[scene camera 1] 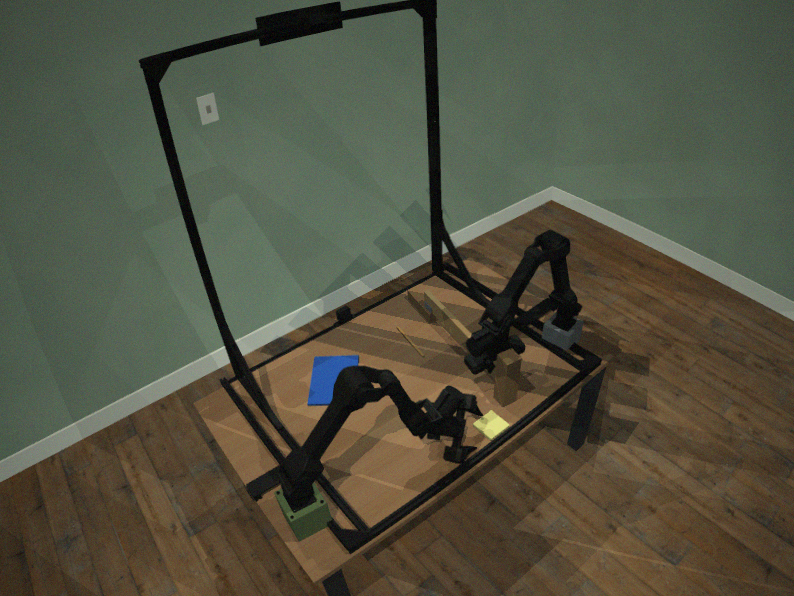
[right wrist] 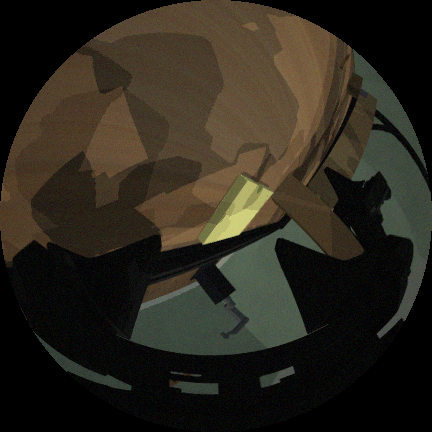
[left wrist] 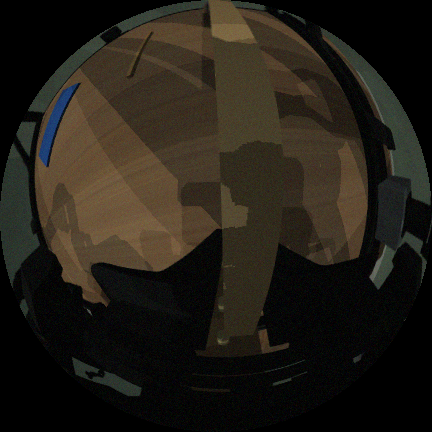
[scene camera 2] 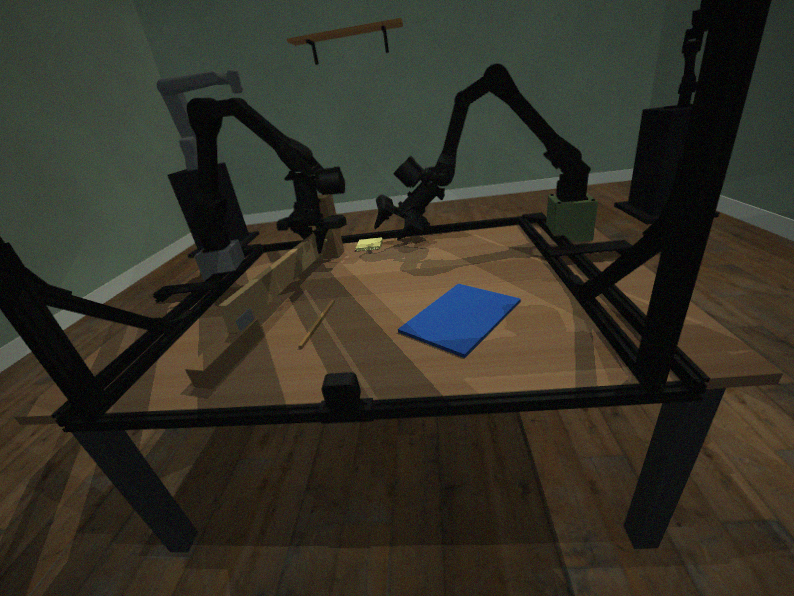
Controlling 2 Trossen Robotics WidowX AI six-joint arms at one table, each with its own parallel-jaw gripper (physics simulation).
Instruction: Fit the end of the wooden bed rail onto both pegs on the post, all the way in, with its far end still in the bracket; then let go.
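Where they show: left gripper, fingertip midpoint: (scene camera 1: 492, 371) (right wrist: 323, 170) (left wrist: 235, 234) (scene camera 2: 316, 253); right gripper, fingertip midpoint: (scene camera 1: 479, 431) (right wrist: 219, 243) (scene camera 2: 386, 233); left arm's base, link origin: (scene camera 1: 563, 322) (scene camera 2: 217, 247); right arm's base, link origin: (scene camera 1: 299, 497) (scene camera 2: 571, 197).
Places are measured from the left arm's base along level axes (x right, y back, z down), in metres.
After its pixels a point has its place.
Note:
The wooden rail (scene camera 1: 448, 315) {x 0.310, y -0.227, z -0.017 m} (scene camera 2: 272, 280) {x 0.310, y -0.232, z 0.004 m} (left wrist: 247, 100) (right wrist: 356, 140) {x 0.193, y -0.270, z 0.009 m} runs from the post toward the back. My left gripper (scene camera 1: 495, 356) {x 0.079, y -0.298, z 0.040 m} (scene camera 2: 312, 225) (left wrist: 235, 234) {x 0.079, y -0.298, z 0.040 m} is shut on it near the post. The upright wooden post (scene camera 1: 507, 383) {x -0.016, y -0.359, z -0.020 m} (scene camera 2: 334, 245) {x 0.032, y -0.346, z 0.041 m} (right wrist: 320, 220) {x 0.011, y -0.358, z -0.004 m} stands at the rail's near end. Two pale spots like pegs show there in the left wrist view; how deep they sit is unclear. The blue-grey bracket (scene camera 1: 428, 308) {x 0.423, y -0.198, z 0.029 m} (scene camera 2: 245, 320) {x 0.429, y -0.196, z 0.029 m} is at the rail's far end; the seating is unclear. My right gripper (scene camera 1: 476, 433) {x -0.027, y -0.504, z 0.050 m} (scene camera 2: 393, 227) {x -0.027, y -0.504, z 0.050 m} (right wrist: 219, 243) {x -0.027, y -0.504, z 0.050 m} is open and empty, apart from the post.
A yellow pad (scene camera 1: 492, 424) {x -0.032, y -0.445, z 0.071 m} (scene camera 2: 368, 243) {x -0.023, y -0.444, z 0.072 m} (right wrist: 237, 212) {x -0.023, y -0.461, z 0.072 m} lies beside the post. A blue panel (scene camera 1: 323, 384) {x 0.468, y -0.653, z 0.074 m} (scene camera 2: 460, 318) {x 0.479, y -0.609, z 0.073 m} (left wrist: 59, 125) {x 0.404, y -0.567, z 0.080 m} and a thin stick (scene camera 1: 410, 341) {x 0.393, y -0.328, z 0.075 m} (scene camera 2: 317, 323) {x 0.405, y -0.325, z 0.076 m} (left wrist: 140, 54) {x 0.371, y -0.330, z 0.079 m} lie on the table. A dark metal frame (scene camera 1: 435, 128) {x 0.558, y 0.022, z -0.529 m} (scene camera 2: 513, 397) {x 0.685, y -0.628, z 0.087 m} surrounds the work area.

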